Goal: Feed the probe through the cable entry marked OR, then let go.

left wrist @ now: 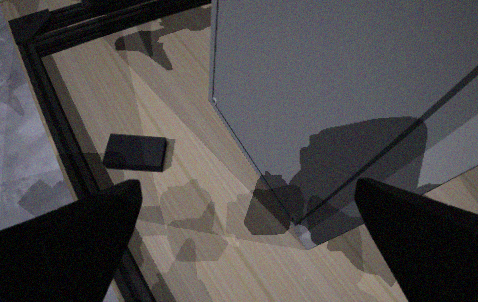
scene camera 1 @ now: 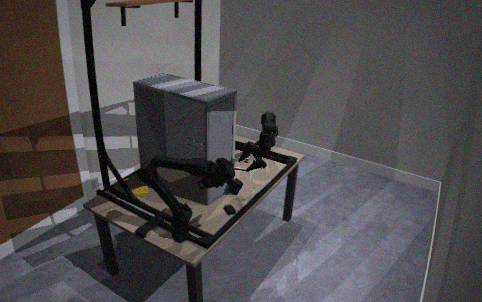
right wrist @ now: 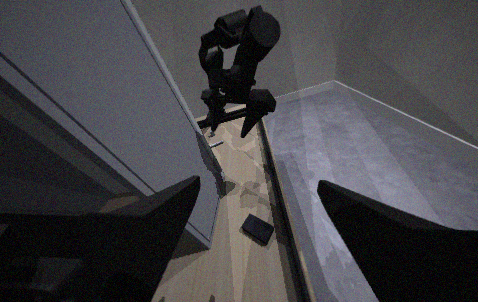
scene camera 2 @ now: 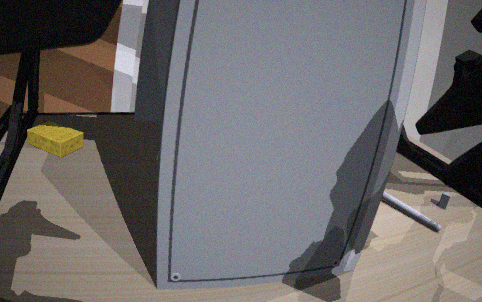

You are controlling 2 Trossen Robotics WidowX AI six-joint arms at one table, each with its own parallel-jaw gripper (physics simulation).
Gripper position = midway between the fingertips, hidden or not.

Observation:
The left gripper (scene camera 2: 428,150) is open, with nothing in its grasp. Also in view: a black block (left wrist: 125,152). The right gripper (right wrist: 258,183) is open, holding nothing.
The left gripper shows as well in the left wrist view (left wrist: 250,189) and in the right wrist view (right wrist: 226,134). Scene camera 2 does not show the black block: it is out of frame.

